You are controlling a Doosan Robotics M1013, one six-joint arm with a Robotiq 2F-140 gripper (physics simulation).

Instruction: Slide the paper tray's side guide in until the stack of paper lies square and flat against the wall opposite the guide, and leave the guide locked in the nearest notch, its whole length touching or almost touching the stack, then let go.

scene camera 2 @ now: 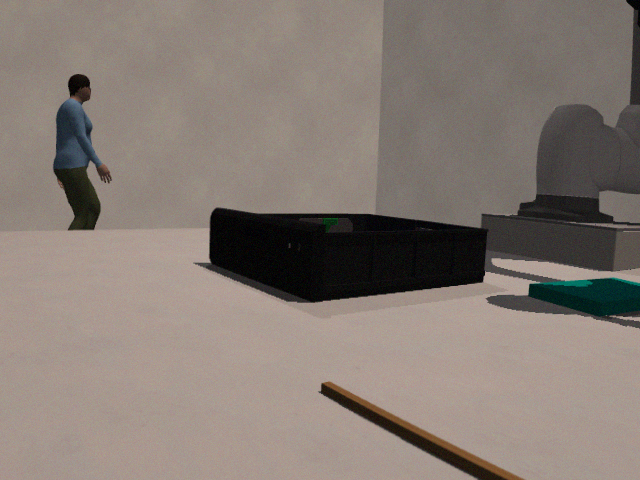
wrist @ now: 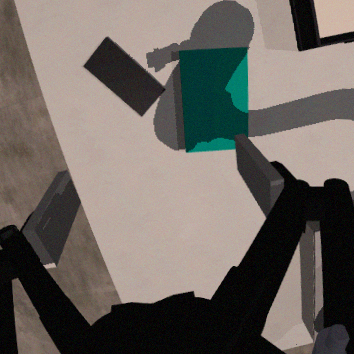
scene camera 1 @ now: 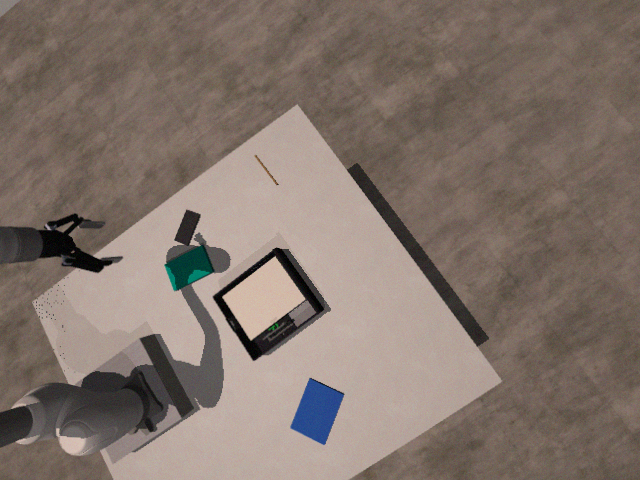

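Pixels of known places: gripper, fingertip midpoint: (wrist: pixel 153 169) (scene camera 1: pixel 111 242); arm's base, origin of the base link: (scene camera 2: pixel 565 219) (scene camera 1: pixel 136 402).
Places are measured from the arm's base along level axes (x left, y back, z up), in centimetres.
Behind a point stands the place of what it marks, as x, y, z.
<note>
The black paper tray (scene camera 1: pixel 235 326) @(-1.1, -51.1, -3.0) (scene camera 2: pixel 403 260) @(12.9, -69.4, -4.3) (wrist: pixel 305 25) @(13.5, -55.7, -3.9) stands on the table. A pale stack of paper (scene camera 1: pixel 263 298) @(0.6, -66.7, -4.5) (wrist: pixel 339 16) @(6.1, -55.8, -4.5) fills most of it in the scene camera 1 view. A dark part with a green mark (scene camera 1: pixel 273 327) @(-11.1, -64.0, -1.6) (scene camera 2: pixel 330 222) @(-10.6, -63.9, -1.3), seemingly the side guide, is at the stack's lower right side in that view. Whether it touches the stack along its whole length, and its notch, cannot be made out. My gripper (scene camera 1: pixel 112 241) @(43.0, -46.7, 27.1) (wrist: pixel 153 169) @(43.0, -46.7, 27.1) is open and empty, well away from the tray, raised near the table's left edge in the scene camera 1 view.
A teal box (scene camera 1: pixel 189 267) @(32.4, -47.5, -6.9) (scene camera 2: pixel 594 296) @(34.3, -54.9, -6.9) (wrist: pixel 212 100) @(33.2, -47.1, -6.8) lies between gripper and tray, beside a dark block (scene camera 1: pixel 187 227) @(48.0, -56.8, -7.9) (wrist: pixel 124 76) @(48.1, -56.7, -7.8). A blue box (scene camera 1: pixel 317 411) @(-47.3, -56.0, -7.9) and a thin brown stick (scene camera 1: pixel 266 169) @(44.7, -100.9, -8.0) (scene camera 2: pixel 413 431) @(45.2, -100.9, -8.0) lie farther off. A person (scene camera 2: pixel 77 134) stands behind the table.
</note>
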